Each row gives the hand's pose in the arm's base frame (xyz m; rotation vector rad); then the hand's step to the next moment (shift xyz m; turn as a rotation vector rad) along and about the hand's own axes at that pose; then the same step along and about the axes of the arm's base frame.
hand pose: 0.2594 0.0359 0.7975 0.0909 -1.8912 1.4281
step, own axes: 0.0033 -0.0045 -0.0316 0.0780 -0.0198 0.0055
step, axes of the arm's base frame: 0.0161 0.0264 0.0086 -0.0493 0.0165 0.0617
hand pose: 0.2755 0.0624 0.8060 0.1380 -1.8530 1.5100
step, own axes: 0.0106 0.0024 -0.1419 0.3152 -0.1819 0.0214
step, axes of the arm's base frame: 0.0568 0.1301 0.0106 -0.1473 0.0363 0.3315
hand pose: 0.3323 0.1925 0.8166 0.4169 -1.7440 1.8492
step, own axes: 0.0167 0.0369 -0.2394 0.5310 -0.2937 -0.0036
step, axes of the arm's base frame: 0.0006 0.2385 -0.0457 -0.2497 0.1002 0.5439
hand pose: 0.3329 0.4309 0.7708 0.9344 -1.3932 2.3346
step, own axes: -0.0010 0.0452 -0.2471 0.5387 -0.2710 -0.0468
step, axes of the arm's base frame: -0.1195 0.1896 -0.1135 -0.2842 0.1252 0.5190
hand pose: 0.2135 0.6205 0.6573 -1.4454 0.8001 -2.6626
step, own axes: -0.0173 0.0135 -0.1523 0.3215 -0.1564 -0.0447
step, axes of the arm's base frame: -0.1129 0.0580 -0.0871 -0.1840 0.0773 0.3000
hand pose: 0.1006 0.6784 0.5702 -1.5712 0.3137 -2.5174
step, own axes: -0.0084 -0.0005 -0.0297 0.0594 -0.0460 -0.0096
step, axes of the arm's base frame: -0.0231 0.0053 -0.0198 -0.0356 0.0309 0.0593
